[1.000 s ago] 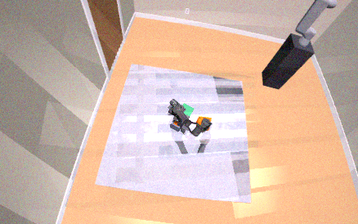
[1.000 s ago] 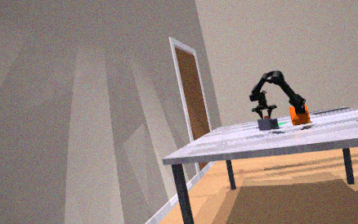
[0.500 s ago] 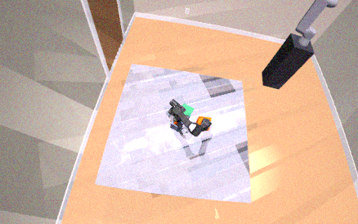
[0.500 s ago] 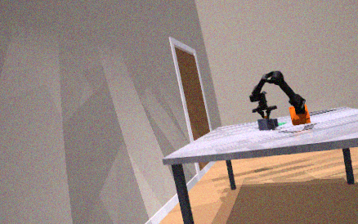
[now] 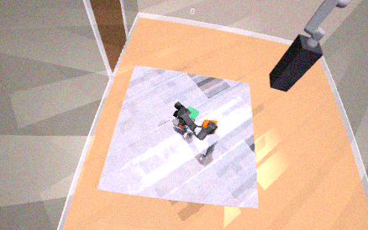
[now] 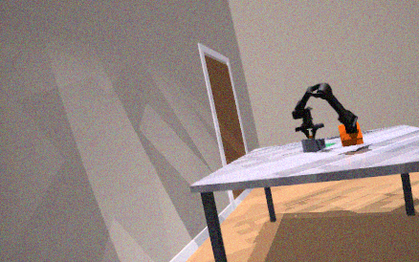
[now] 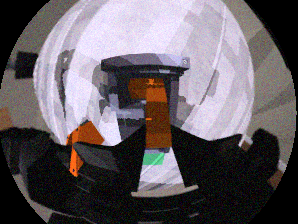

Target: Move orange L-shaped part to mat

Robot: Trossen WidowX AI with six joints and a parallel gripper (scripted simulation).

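My gripper tip is 6 cm past the green mat, 13 cm to the left of it and 8 cm above it. The rest, counted from my gripper tip: orange L-shaped part: 4 cm to the left, 3 cm below.
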